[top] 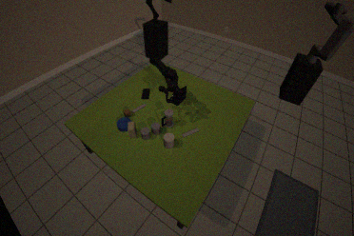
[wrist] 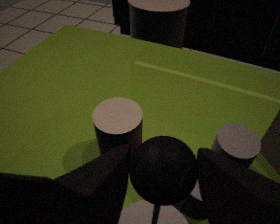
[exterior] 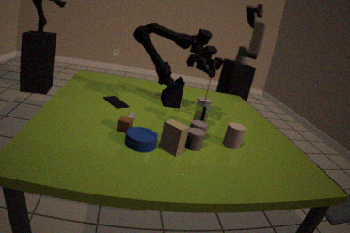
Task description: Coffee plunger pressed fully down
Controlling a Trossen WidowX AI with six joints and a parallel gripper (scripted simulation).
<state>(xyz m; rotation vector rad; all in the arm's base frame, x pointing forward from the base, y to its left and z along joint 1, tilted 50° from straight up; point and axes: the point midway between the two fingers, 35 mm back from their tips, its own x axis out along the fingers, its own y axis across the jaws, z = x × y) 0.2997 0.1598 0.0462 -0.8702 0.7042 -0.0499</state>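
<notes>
Now: the coffee press 14 cm below my gripper tip, 1 cm to the right of it and 1 cm ahead of it. Round my gripper tip: blue disc (31 cm to the right, 25 cm below, 20 cm ahead); then flat black slab (40 cm to the right, 27 cm below, 22 cm behind).
</notes>
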